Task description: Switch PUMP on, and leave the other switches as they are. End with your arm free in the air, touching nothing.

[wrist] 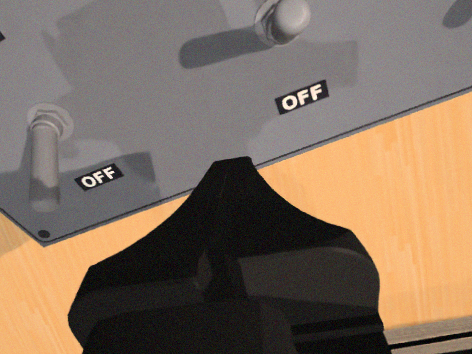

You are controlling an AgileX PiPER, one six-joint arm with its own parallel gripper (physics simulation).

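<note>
A grey switch panel fills the upper part of the wrist view. A toggle lever at the left leans toward the panel's near edge, beside an OFF label. A second toggle lever at the top centre points up toward the camera, above another OFF label. The name PUMP does not show, so I cannot tell which switch it is. My gripper is shut, with its fingertips together over the panel's near edge, apart from both levers. Nothing shows between the fingers.
A dark shadow lies on the panel at the top right. A screw sits in the panel's near left corner. A light wooden surface lies in front of the panel. A greyish slatted strip shows at the lower right.
</note>
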